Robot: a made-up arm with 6 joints.
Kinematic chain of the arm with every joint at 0, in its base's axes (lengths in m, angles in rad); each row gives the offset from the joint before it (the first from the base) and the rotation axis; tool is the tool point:
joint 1: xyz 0 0 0.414 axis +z
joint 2: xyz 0 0 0 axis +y
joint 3: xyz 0 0 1.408 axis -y
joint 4: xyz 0 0 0 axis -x
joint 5: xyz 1.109 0 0 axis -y
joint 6: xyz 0 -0.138 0 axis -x
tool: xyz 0 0 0
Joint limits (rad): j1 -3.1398..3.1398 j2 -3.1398..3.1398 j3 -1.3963..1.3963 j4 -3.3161..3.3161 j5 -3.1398..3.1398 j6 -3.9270..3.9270
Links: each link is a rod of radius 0.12 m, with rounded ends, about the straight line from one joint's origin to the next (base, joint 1, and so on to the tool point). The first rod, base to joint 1, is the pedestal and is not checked.
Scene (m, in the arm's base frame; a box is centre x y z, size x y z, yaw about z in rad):
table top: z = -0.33
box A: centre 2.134 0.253 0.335 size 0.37 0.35 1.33 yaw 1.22
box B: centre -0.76 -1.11 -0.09 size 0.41 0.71 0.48 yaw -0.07
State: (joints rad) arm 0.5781 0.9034 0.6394 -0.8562 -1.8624 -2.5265
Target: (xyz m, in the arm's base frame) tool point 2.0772 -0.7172 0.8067
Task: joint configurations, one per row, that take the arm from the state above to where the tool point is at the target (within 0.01 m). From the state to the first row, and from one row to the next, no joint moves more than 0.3 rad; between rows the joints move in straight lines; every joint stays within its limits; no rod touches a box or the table.
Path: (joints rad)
1: 0.5548 0.8139 0.7761 -0.9295 -2.0906 -2.2862
2: 0.5316 0.7245 0.9128 -1.0028 -2.3187 -2.0459
3: 0.5083 0.6350 1.0496 -1.0760 -2.5469 -1.8057
4: 0.2424 0.7456 0.9274 -0.9885 -2.3187 -2.0459
5: -0.0234 0.8562 0.8052 -0.9009 -2.0906 -2.2862
6: -0.2893 0.9669 0.6830 -0.8134 -1.8624 -2.5265

